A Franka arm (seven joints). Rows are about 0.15 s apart.
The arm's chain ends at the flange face. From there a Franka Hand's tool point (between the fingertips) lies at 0.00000 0.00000 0.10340 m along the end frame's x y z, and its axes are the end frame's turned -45 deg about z.
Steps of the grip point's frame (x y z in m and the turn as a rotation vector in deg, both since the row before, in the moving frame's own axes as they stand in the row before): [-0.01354 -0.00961 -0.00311 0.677 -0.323 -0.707]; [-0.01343 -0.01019 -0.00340 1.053 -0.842 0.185]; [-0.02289 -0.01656 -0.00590 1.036 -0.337 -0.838]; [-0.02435 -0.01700 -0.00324 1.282 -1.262 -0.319]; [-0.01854 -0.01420 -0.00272 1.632 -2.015 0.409]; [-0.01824 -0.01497 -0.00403 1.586 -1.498 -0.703]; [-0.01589 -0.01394 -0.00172 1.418 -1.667 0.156]
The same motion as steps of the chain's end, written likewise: [-0.01509 0.00322 -0.00310 0.250 -0.707 -0.707]; [-0.01428 0.00256 -0.00337 0.149 -1.340 0.185]; [-0.02614 0.00536 -0.00588 0.494 -0.971 -0.838]; [-0.02599 0.00521 -0.00319 0.014 -1.799 -0.319]; [-0.01850 0.00260 -0.00261 -0.271 -2.579 0.409]; [-0.01955 0.00240 -0.00396 0.062 -2.181 -0.703]; [-0.01716 0.00107 -0.00164 -0.176 -2.181 0.156]
